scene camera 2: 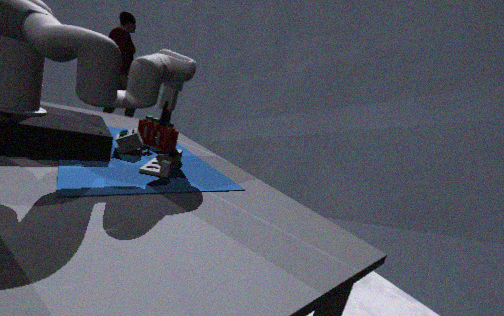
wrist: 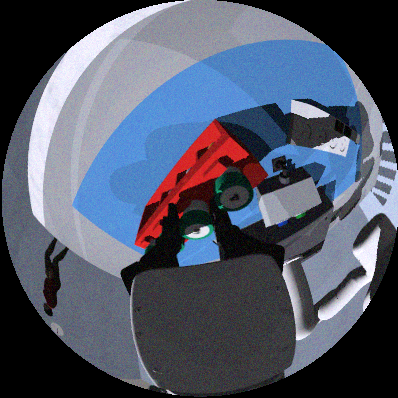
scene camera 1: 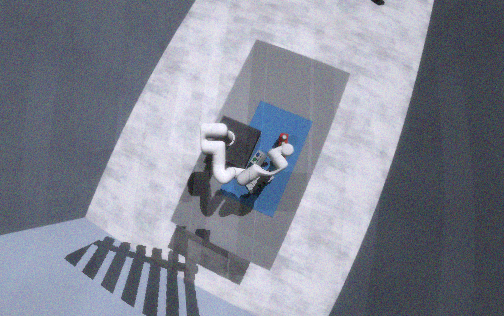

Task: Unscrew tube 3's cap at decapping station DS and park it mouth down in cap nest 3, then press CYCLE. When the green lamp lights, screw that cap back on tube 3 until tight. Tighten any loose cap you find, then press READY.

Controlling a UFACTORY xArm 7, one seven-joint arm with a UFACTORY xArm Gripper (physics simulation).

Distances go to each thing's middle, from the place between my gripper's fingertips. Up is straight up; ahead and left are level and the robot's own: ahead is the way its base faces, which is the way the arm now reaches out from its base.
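Scene:
Grey box with buttons (wrist: 289, 193): 6 cm below my hand, 11 cm to the right of it and 14 cm behind it.

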